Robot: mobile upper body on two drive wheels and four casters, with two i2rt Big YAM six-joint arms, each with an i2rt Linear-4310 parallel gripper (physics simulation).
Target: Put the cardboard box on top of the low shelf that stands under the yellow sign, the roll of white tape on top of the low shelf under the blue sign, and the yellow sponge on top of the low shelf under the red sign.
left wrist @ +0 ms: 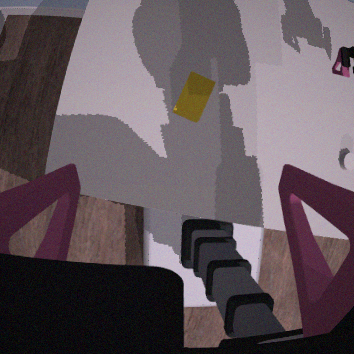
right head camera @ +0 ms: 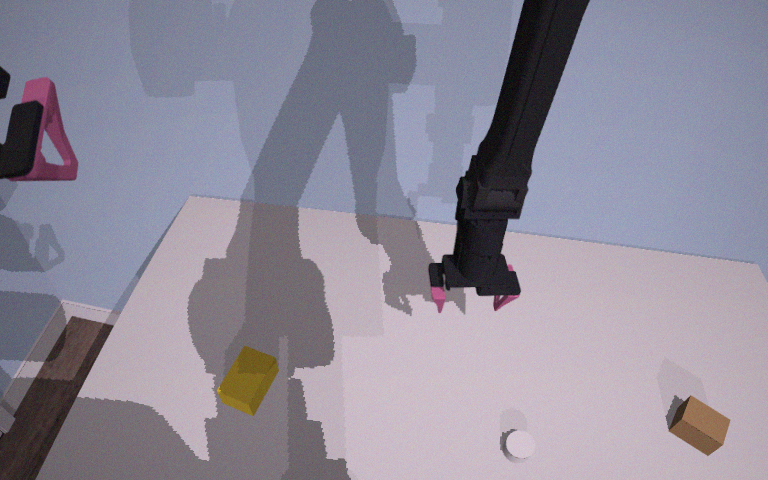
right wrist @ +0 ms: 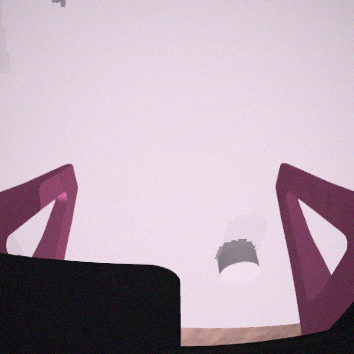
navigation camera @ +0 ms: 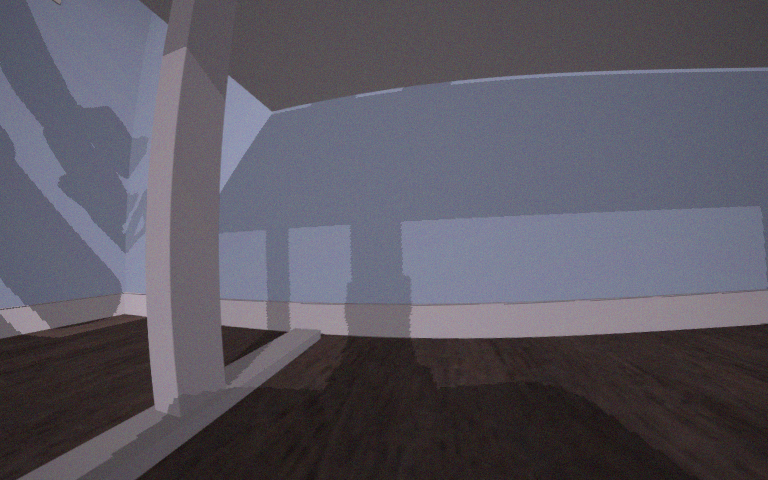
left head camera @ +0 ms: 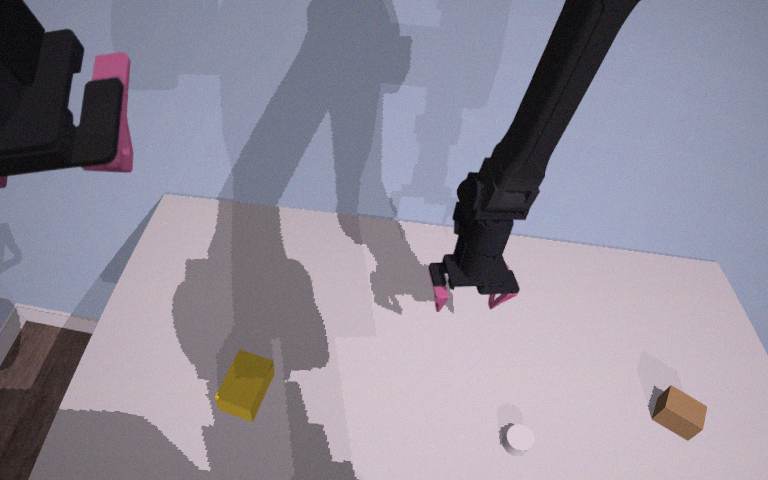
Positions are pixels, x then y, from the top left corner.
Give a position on a yellow sponge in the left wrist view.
At 197,88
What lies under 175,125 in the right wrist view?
A table.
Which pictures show the yellow sponge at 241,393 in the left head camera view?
The left wrist view, the right head camera view and the left head camera view only.
